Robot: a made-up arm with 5 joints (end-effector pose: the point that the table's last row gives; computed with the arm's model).
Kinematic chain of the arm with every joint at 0, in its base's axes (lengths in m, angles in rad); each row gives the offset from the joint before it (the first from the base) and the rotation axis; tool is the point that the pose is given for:
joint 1: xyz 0 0 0.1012 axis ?
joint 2: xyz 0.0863 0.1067 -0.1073 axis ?
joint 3: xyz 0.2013 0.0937 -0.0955 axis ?
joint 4: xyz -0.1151 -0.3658 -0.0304 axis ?
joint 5: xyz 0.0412 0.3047 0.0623 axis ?
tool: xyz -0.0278 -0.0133 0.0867
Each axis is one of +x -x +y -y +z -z.
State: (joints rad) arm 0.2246 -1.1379 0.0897 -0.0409 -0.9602
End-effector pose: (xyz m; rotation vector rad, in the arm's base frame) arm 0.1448 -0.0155 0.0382 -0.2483 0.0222 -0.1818
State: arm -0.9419 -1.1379 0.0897 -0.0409 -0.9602
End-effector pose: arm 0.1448 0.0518 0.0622 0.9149 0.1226 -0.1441
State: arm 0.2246 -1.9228 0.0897 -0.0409 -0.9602
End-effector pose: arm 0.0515 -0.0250 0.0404 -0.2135 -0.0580 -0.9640
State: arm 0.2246 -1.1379 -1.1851 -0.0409 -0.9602
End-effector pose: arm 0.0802 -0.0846 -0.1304 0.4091 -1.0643 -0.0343
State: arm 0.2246 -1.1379 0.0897 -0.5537 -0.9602
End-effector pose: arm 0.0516 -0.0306 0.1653 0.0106 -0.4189 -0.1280
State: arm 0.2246 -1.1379 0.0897 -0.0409 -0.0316
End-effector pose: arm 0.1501 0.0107 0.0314 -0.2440 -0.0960 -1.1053
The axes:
joint 1: -x
joint 2: +z
joint 3: -x
joint 4: -x
joint 5: -z

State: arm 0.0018 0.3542 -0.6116 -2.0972 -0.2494
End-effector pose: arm 0.3603 -0.3360 -0.3517 2.7173 0.1427 0.1777
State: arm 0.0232 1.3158 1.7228 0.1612 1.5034
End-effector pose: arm -0.0389 0.2507 -0.1026 -0.3187 -1.8641 -0.1069
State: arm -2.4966 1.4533 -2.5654 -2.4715 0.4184
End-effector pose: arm -0.5530 0.1477 0.7623 1.3236 -1.2532 -0.7528
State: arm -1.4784 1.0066 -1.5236 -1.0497 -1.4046
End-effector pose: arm 0.3324 0.5551 0.1620 -1.7981 0.7464 -0.1548
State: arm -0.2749 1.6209 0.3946 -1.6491 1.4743
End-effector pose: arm 0.3746 0.1505 0.4250 0.2664 1.2302 0.2987
